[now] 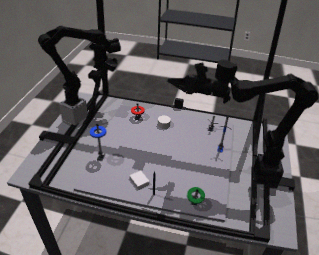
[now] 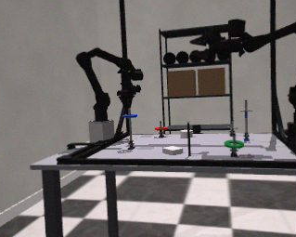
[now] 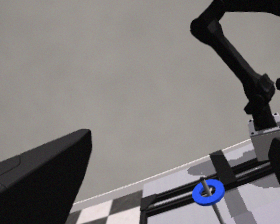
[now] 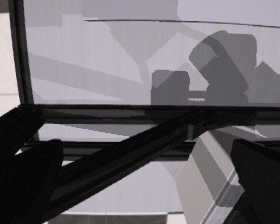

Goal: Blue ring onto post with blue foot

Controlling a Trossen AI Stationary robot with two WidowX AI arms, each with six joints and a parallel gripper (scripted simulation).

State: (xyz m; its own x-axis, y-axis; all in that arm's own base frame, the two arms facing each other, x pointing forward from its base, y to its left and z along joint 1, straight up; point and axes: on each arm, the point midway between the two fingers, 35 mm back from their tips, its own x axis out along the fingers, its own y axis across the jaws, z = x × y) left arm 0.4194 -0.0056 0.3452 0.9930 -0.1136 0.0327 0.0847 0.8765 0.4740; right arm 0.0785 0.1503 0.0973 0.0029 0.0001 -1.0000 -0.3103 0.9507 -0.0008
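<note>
The blue ring is 8 cm ahead of my left hand, 31 cm to the right of it and 29 cm below it. Also, from my left hand: white block (13 cm ahead, 9 cm to the right, 43 cm below).
</note>
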